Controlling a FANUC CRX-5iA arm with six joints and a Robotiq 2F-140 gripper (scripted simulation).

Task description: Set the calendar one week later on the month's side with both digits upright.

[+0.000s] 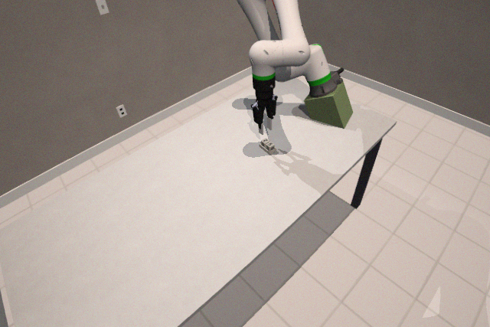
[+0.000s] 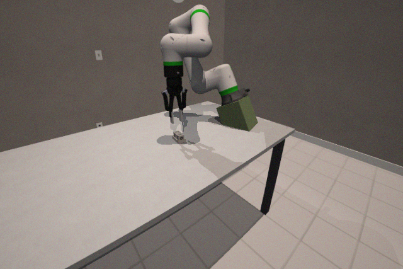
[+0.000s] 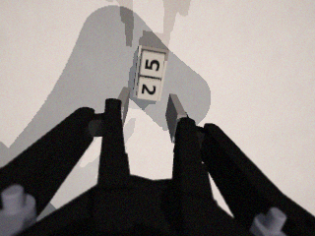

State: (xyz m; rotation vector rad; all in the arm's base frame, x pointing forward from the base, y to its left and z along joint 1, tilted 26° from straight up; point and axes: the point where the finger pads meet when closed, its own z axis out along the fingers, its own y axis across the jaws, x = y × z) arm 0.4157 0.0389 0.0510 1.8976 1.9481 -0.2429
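Now: hand 110 mm above the white calendar cube.
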